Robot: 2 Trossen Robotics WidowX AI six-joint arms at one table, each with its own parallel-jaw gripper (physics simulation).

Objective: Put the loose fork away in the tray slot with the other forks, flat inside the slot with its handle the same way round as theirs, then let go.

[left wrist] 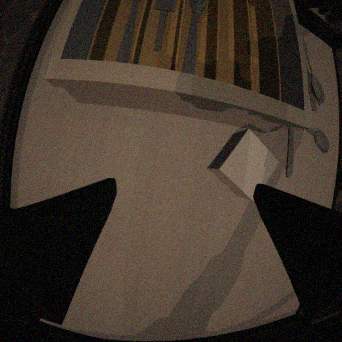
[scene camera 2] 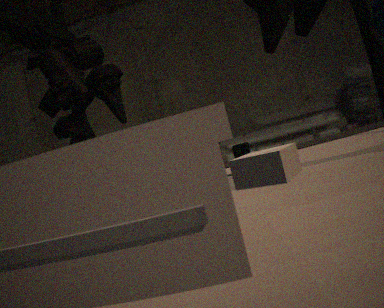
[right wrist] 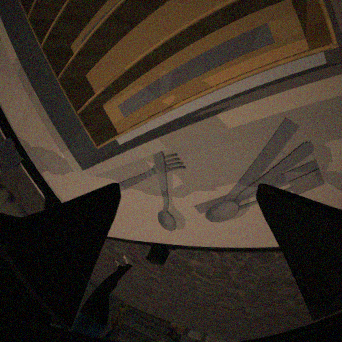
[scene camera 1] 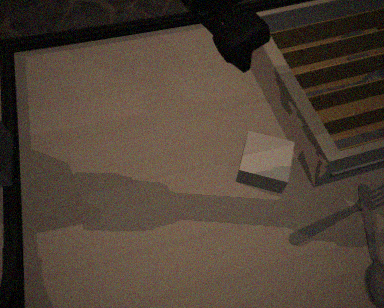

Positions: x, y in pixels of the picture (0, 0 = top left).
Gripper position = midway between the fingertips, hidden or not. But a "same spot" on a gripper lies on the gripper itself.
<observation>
my left gripper: left wrist; scene camera 2 283, 45; scene camera 1; not seen in the right wrist view (out of frame)
same spot on my left gripper: (scene camera 1: 211, 25) = (left wrist: 94, 224)
same spot on cutlery tray: (right wrist: 122, 54) = (left wrist: 218, 60)
</observation>
